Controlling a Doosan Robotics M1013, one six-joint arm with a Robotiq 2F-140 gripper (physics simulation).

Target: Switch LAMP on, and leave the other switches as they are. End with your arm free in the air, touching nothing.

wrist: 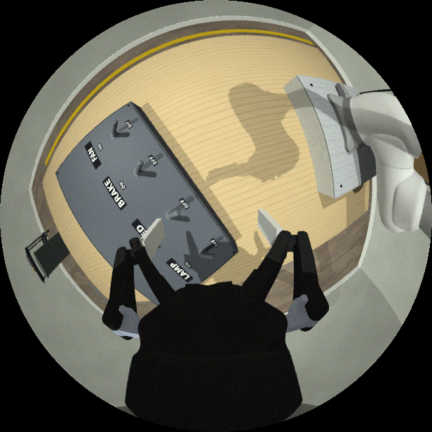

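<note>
A dark grey switch panel (pixel 82 190) lies slantwise on the left of the wrist view, with a row of levers. The LAMP lever (pixel 206 251) is at its near right end, between a small OFF label (pixel 214 242) and a small ON label (pixel 187 265); shadow covers it, and I cannot tell its tilt surely. The LAMP label (pixel 180 270) is beside it. The FAN lever (pixel 115 129), the BRAKE lever (pixel 139 168) and the lever of the partly hidden label (pixel 172 214) stand further up. My gripper (pixel 209 222) is open and empty, above the panel's near right end.
A wooden table (pixel 200 65) bears the panel. A light grey block-like base plate (pixel 320 135) carries the white robot arm (pixel 395 150) at the right. A dark chair-like object (pixel 50 252) stands off the table's left edge. Arm and gripper shadows fall on table and panel.
</note>
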